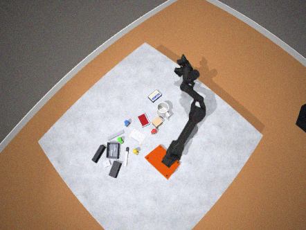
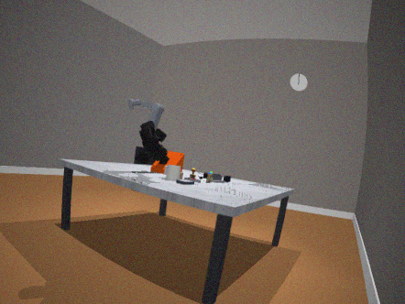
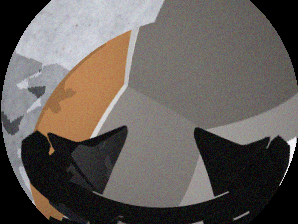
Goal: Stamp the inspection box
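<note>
Right now the green PASS stamp is 730 mm to the left of my gripper tip, 160 mm below it and 10 mm ahead of it. Also, from my gripper tip: brown tile 480 mm to the left, 160 mm below, 110 mm behind; then dark red ink pad 520 mm to the left, 180 mm below, 20 mm behind; then white cup 390 mm to the left, 150 mm below, 100 mm behind.
</note>
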